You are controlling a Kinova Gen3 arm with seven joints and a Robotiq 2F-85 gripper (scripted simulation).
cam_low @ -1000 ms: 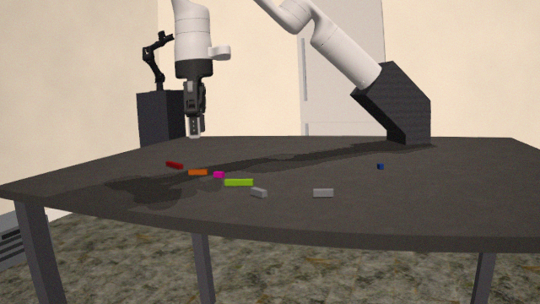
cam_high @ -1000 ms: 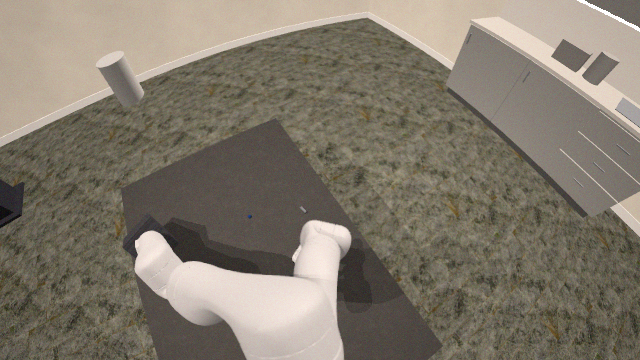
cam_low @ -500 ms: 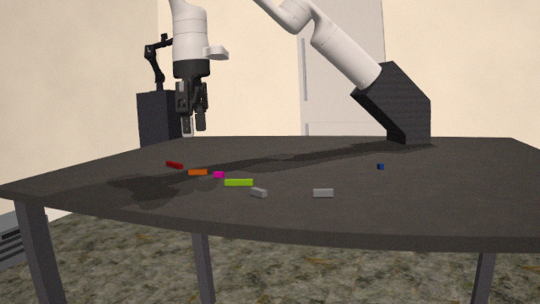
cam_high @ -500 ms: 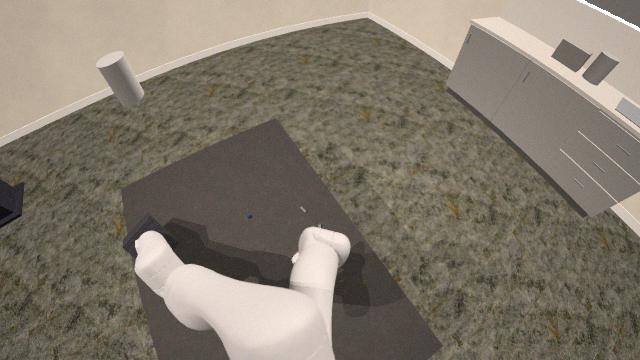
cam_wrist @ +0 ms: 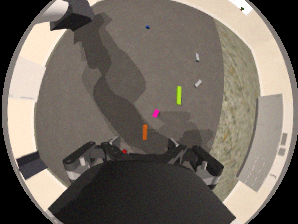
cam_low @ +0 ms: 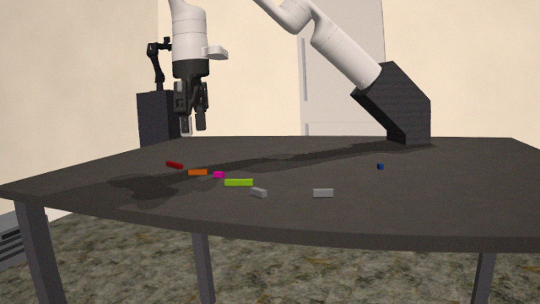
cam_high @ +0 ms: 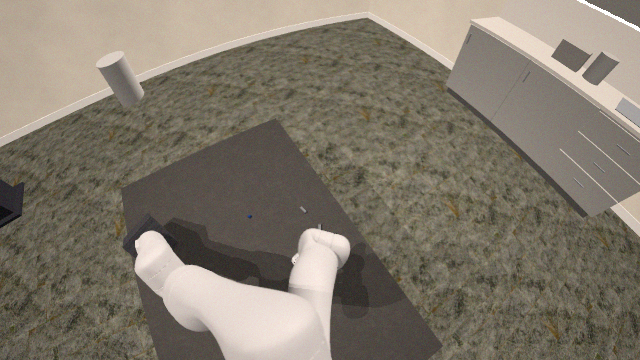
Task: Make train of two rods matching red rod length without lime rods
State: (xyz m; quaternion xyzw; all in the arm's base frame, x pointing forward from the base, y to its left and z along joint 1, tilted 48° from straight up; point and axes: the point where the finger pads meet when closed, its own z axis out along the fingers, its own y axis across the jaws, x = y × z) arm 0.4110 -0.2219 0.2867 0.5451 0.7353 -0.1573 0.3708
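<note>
Right now my hand is 80 mm above the orange rod. Also, from my hand: lime rod 70 mm ahead, 120 mm to the left, 80 mm below; magenta rod 20 mm ahead, 60 mm to the left, 80 mm below; red rod 60 mm behind, 90 mm to the right, 80 mm below.
</note>
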